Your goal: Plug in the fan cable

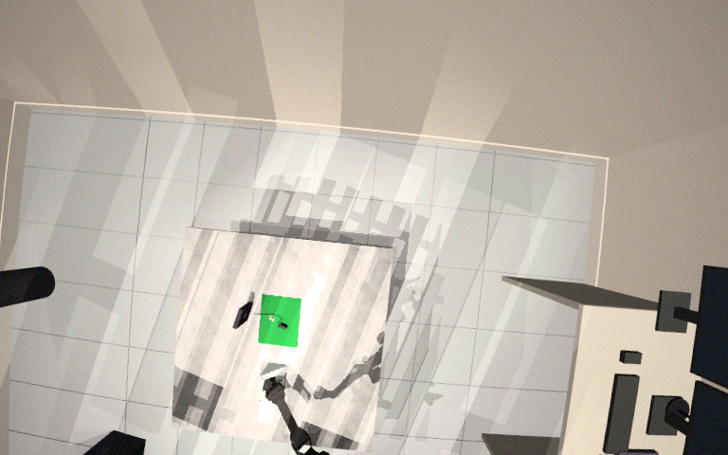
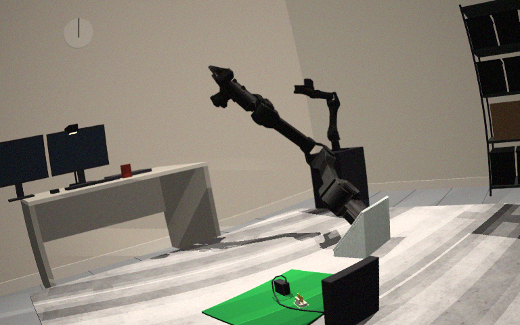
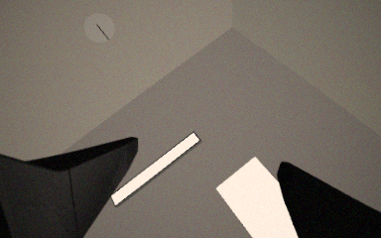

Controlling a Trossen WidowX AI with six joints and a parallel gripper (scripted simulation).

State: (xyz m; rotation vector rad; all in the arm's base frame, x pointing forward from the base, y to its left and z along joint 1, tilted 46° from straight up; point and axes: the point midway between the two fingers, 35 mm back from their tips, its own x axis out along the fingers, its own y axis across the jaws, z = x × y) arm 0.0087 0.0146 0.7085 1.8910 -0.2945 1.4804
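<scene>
My gripper tip is now 60 cm above the fan plug, 52 cm to the right of it and 24 cm short of it. From my gripper tip the other things lie so: four-pin fan header (62 cm below, 61 cm to the left, 26 cm ahead); fan (75 cm to the left, 56 cm below, 27 cm ahead); green board (63 cm below, 56 cm to the left, 26 cm ahead).
</scene>
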